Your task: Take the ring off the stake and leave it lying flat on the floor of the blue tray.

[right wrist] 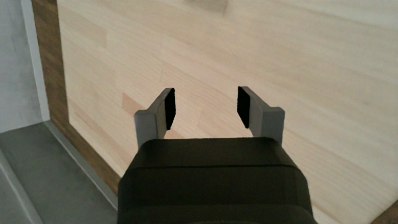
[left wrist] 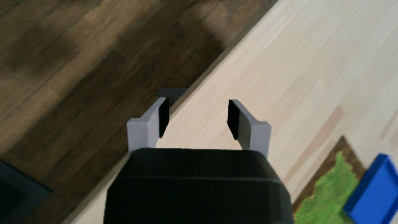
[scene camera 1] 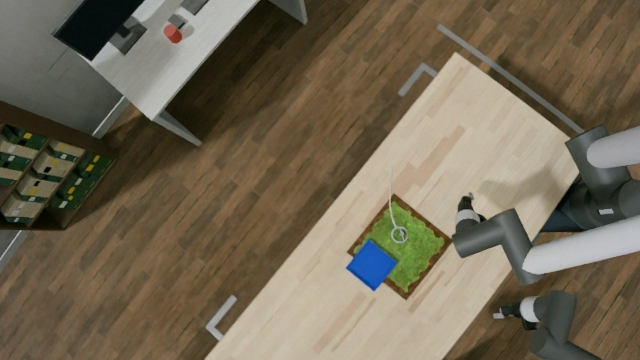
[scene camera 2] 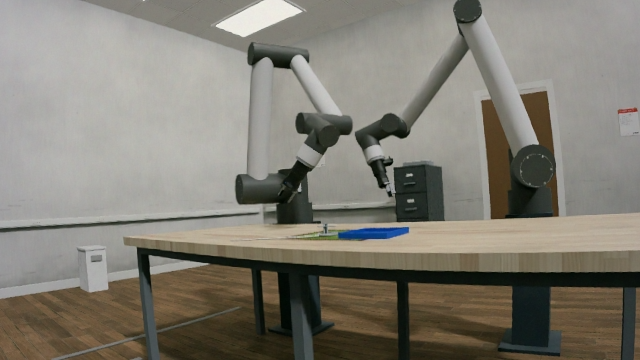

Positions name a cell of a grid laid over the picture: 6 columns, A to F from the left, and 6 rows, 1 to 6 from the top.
Labels:
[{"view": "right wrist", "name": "my right gripper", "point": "D3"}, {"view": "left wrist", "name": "my left gripper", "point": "C3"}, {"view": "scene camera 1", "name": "blue tray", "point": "D5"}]

